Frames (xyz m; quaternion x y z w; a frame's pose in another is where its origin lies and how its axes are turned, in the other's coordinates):
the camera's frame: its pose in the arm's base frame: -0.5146 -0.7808 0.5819 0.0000 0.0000 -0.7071 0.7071
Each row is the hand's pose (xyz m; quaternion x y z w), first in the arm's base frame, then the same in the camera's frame.
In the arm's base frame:
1: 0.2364 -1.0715 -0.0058 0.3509 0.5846 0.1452 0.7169
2: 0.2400 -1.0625 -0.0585 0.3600 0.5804 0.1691 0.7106
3: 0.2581 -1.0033 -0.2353 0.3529 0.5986 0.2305 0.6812
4: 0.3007 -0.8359 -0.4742 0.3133 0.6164 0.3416 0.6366
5: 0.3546 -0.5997 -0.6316 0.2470 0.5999 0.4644 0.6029
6: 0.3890 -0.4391 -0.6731 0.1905 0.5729 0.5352 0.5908
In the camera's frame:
1: 0.2907 0.7510 -0.5877 -0.1653 0.6615 0.6096 0.4043
2: 0.2817 0.7546 -0.6404 -0.1558 0.6650 0.6220 0.3829
3: 0.2225 0.7727 -0.8172 -0.1737 0.6728 0.6447 0.3187
4: 0.0551 0.8153 -1.0561 -0.2143 0.6574 0.6917 0.2086
5: -0.1811 0.8692 -1.2135 -0.2495 0.5988 0.7547 0.0979
6: -0.3417 0.9036 -1.2550 -0.2704 0.5398 0.7962 0.0393

